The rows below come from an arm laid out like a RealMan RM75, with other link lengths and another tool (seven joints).
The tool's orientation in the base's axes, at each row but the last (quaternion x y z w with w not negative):
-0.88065 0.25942 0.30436 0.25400
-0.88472 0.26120 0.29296 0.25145
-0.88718 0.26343 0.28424 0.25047
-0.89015 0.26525 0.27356 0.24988
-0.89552 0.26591 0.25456 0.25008
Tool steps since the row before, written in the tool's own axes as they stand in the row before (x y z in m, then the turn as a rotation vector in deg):
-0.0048 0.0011 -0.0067 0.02 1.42 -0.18
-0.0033 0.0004 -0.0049 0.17 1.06 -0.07
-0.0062 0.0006 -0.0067 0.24 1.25 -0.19
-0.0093 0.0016 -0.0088 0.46 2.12 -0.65
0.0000 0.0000 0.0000 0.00 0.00 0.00
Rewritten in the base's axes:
-0.0012 -0.0034 0.0075 -0.78 -1.16 -0.30
-0.0006 -0.0022 0.0055 -0.50 -0.88 -0.37
-0.0022 -0.0024 0.0085 -0.52 -1.11 -0.39
-0.0045 -0.0032 0.0117 -0.73 -2.09 -0.45
0.0000 0.0000 0.0000 0.00 0.00 0.00

